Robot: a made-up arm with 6 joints. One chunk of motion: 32 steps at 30 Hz.
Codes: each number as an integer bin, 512 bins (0 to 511) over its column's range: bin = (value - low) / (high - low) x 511, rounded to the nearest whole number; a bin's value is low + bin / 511 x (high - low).
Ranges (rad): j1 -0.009..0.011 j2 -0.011..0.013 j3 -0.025..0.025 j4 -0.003..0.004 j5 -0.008..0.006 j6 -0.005..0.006
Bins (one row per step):
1: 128 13 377 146 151 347
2: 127 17 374 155 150 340
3: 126 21 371 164 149 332
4: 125 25 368 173 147 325
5: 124 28 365 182 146 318
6: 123 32 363 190 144 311
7: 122 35 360 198 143 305
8: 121 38 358 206 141 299
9: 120 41 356 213 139 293
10: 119 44 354 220 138 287
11: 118 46 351 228 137 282
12: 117 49 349 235 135 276
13: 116 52 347 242 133 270
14: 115 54 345 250 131 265
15: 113 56 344 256 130 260
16: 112 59 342 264 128 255
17: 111 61 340 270 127 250
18: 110 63 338 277 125 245
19: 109 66 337 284 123 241
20: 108 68 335 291 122 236
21: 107 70 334 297 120 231
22: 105 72 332 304 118 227
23: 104 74 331 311 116 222
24: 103 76 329 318 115 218
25: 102 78 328 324 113 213
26: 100 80 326 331 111 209
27: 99 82 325 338 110 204
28: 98 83 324 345 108 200
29: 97 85 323 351 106 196
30: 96 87 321 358 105 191
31: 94 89 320 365 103 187
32: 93 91 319 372 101 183
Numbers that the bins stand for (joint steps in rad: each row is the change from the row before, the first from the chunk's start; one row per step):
1: -0.00399 -0.01039 0.01189 -0.00100 -0.00386 0.00247
2: -0.00403 -0.01020 0.01159 -0.00088 -0.00389 0.00232
3: -0.00407 -0.01001 0.01130 -0.00075 -0.00392 0.00215
4: -0.00411 -0.00983 0.01101 -0.00063 -0.00397 0.00200
5: -0.00415 -0.00968 0.01071 -0.00051 -0.00400 0.00185
6: -0.00419 -0.00950 0.01052 -0.00040 -0.00405 0.00169
7: -0.00423 -0.00936 0.01023 -0.00029 -0.00408 0.00157
8: -0.00426 -0.00922 0.01003 -0.00018 -0.00414 0.00144
9: -0.00430 -0.00907 0.00983 -0.00008 -0.00419 0.00131
10: -0.00434 -0.00893 0.00964 0.00001 -0.00422 0.00118
11: -0.00438 -0.00884 0.00934 0.00012 -0.00425 0.00107
12: -0.00442 -0.00870 0.00915 0.00022 -0.00430 0.00094
13: -0.00446 -0.00856 0.00895 0.00032 -0.00436 0.00081
14: -0.00450 -0.00846 0.00876 0.00042 -0.00441 0.00070
15: -0.00458 -0.00837 0.00866 0.00051 -0.00444 0.00060
16: -0.00462 -0.00823 0.00846 0.00062 -0.00449 0.00049
17: -0.00466 -0.00814 0.00827 0.00070 -0.00452 0.00038
18: -0.00469 -0.00804 0.00807 0.00079 -0.00458 0.00027
19: -0.00473 -0.00790 0.00797 0.00089 -0.00463 0.00019
20: -0.00477 -0.00781 0.00778 0.00099 -0.00466 0.00008
21: -0.00481 -0.00771 0.00768 0.00107 -0.00471 -0.00003
22: -0.00489 -0.00762 0.00749 0.00116 -0.00477 -0.00011
23: -0.00493 -0.00752 0.00739 0.00126 -0.00482 -0.00022
24: -0.00497 -0.00743 0.00719 0.00136 -0.00485 -0.00031
25: -0.00501 -0.00734 0.00709 0.00144 -0.00490 -0.00041
26: -0.00509 -0.00724 0.00690 0.00153 -0.00496 -0.00050
27: -0.00513 -0.00715 0.00680 0.00163 -0.00499 -0.00061
28: -0.00516 -0.00710 0.00670 0.00173 -0.00504 -0.00069
29: -0.00520 -0.00701 0.00660 0.00181 -0.00510 -0.00078
30: -0.00524 -0.00691 0.00641 0.00190 -0.00512 -0.00089
31: -0.00532 -0.00682 0.00631 0.00200 -0.00518 -0.00097
32: -0.00536 -0.00673 0.00621 0.00210 -0.00523 -0.00106

